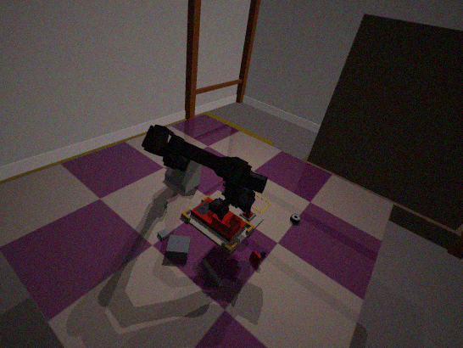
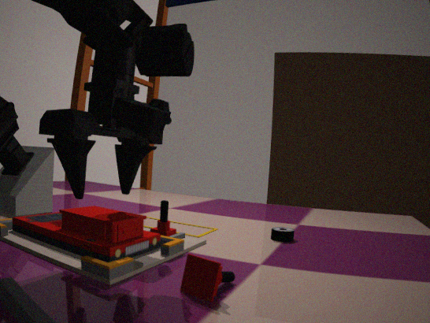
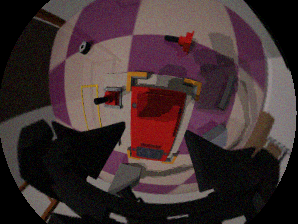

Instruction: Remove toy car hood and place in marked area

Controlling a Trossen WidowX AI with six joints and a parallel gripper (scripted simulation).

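The hood lies 30 mm below my gripper tip. Round my gripper tip: black wheel (200 mm ahead, 230 mm to the left, 60 mm below).
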